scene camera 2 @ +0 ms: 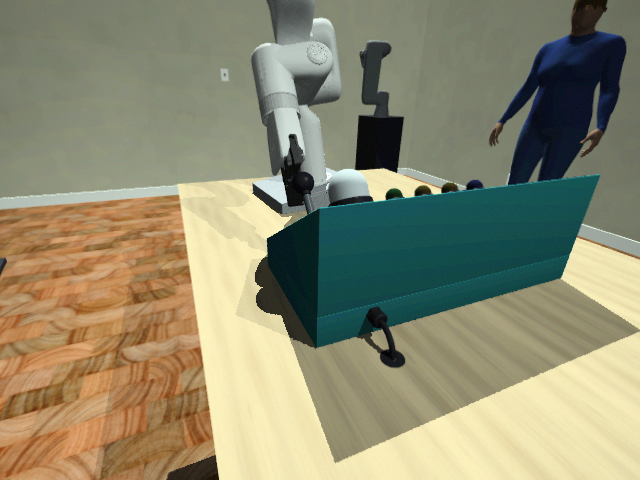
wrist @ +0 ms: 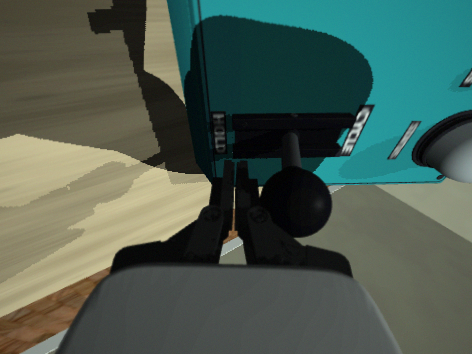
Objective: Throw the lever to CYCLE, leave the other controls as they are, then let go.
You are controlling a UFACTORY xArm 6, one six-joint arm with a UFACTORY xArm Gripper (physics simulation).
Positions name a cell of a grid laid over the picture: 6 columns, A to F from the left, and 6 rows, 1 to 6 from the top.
Scene:
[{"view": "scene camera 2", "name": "my gripper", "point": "C3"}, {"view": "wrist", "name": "my gripper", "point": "C3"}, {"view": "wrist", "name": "black ball knob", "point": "D4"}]

